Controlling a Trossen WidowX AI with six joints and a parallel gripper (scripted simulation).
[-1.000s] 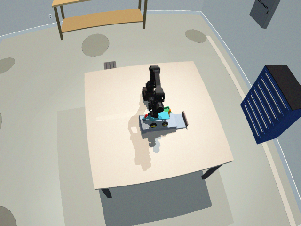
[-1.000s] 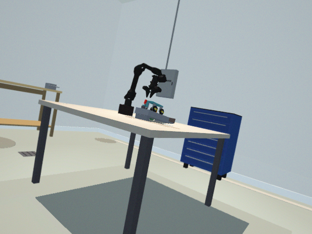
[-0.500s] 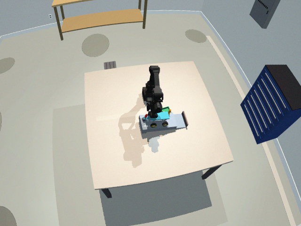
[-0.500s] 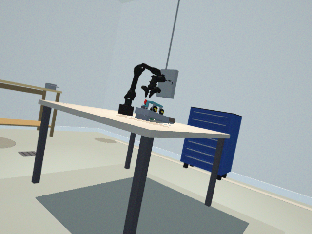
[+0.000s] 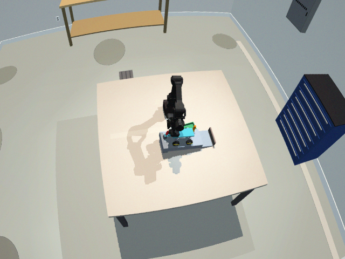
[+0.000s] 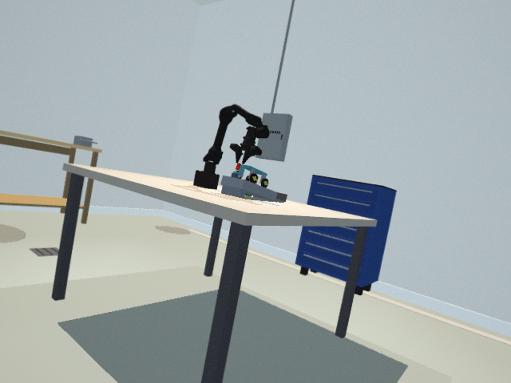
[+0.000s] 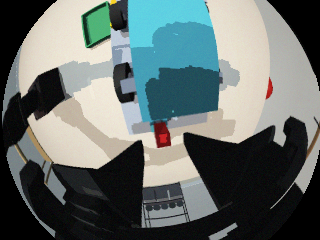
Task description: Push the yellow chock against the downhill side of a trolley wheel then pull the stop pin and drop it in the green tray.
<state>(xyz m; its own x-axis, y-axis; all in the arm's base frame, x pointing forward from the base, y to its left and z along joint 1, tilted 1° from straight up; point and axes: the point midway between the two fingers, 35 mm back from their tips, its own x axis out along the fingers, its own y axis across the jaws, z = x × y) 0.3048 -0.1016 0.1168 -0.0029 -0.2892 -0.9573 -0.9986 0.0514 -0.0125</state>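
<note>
My gripper tip is 4 cm above the red-headed stop pin and 1 cm to the left of it. Round my gripper tip: yellow chock: 20 cm to the left, 9 cm below, 3 cm behind; then grey ramp: 12 cm below, 10 cm to the left, 3 cm ahead; then trolley: 10 cm to the left, 6 cm below, 2 cm ahead.
</note>
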